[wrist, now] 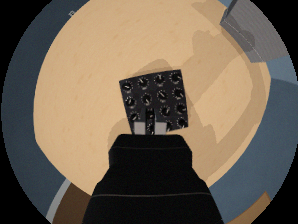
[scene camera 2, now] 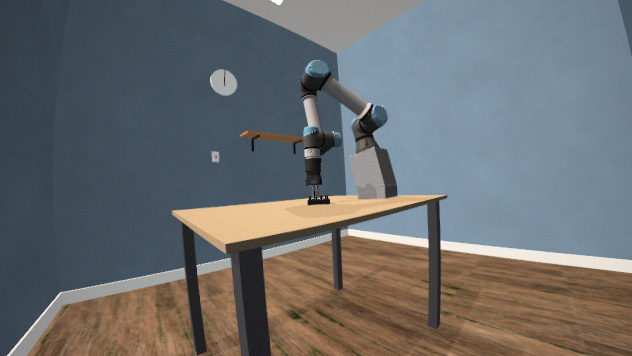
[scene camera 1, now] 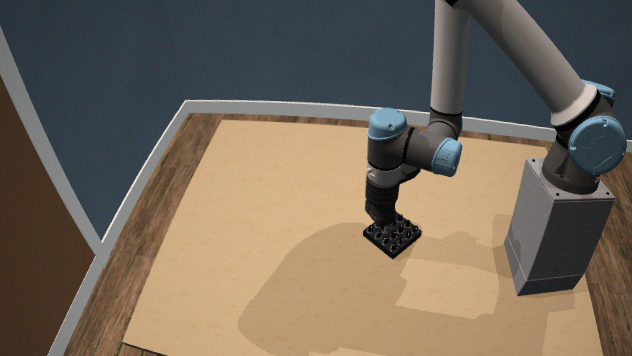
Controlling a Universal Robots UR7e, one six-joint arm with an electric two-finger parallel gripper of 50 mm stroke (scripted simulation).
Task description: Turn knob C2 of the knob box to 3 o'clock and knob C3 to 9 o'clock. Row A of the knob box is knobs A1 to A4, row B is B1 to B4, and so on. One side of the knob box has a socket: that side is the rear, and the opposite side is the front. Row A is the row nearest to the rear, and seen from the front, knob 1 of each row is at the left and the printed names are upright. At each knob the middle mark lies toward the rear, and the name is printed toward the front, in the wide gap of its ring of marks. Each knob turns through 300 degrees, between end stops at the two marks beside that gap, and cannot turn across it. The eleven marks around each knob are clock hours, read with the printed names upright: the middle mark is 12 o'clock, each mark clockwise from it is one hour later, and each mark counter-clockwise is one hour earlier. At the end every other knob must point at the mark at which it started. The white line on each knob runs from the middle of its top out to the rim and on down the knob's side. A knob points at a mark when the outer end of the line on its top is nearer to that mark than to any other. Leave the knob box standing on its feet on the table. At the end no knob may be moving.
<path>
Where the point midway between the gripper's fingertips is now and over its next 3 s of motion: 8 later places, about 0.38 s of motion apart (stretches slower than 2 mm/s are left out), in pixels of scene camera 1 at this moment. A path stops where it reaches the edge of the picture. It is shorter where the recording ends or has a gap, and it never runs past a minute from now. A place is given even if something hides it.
The gripper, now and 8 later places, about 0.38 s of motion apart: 386, 228; 386, 225; 387, 220; 387, 218; 389, 217; 390, 216; 391, 216; 393, 216; 394, 217
</path>
